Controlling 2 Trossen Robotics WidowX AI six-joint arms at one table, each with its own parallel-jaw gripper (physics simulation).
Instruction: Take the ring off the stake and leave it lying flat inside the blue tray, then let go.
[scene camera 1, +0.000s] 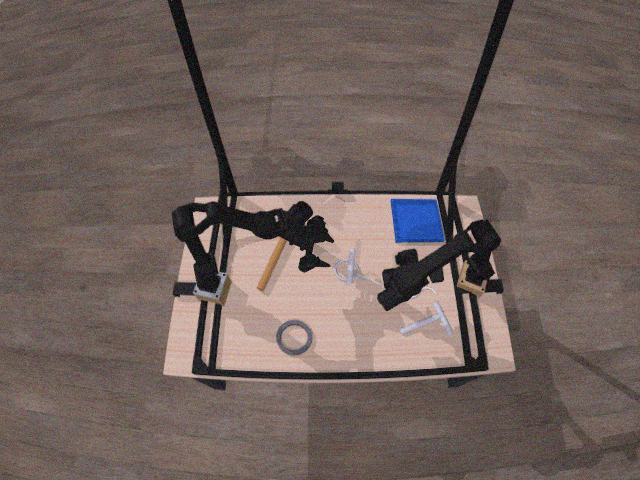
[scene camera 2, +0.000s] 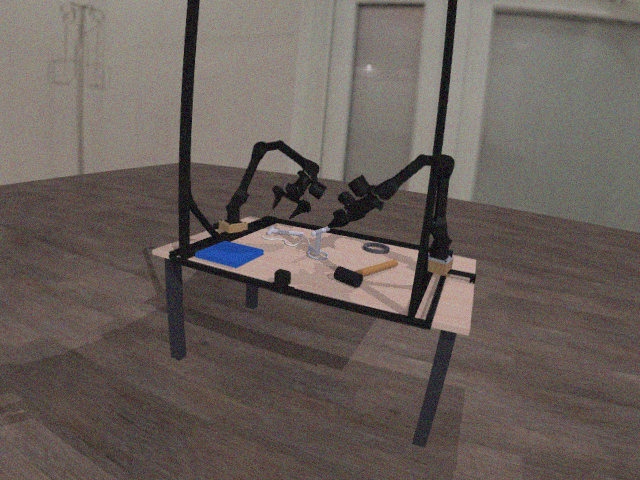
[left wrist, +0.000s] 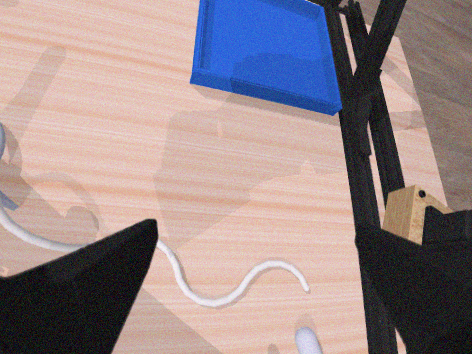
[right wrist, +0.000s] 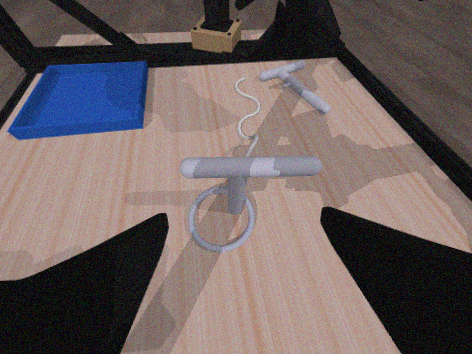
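Observation:
A light grey T-shaped stake stands upright near the table's middle. A thin light grey ring lies low around its stem. The shallow blue tray holds no object; in scene camera 1 it is at the upper right. My right gripper is open, above and beside the stake, its fingers pointing towards it. My left gripper is open and raised over the table; its own forearm mostly hides it in scene camera 1.
A wavy white cord runs from near the stake. A second T-shaped piece lies beyond it. A hammer lies under the right arm. A thick dark grey ring lies apart. Black frame bars border the table.

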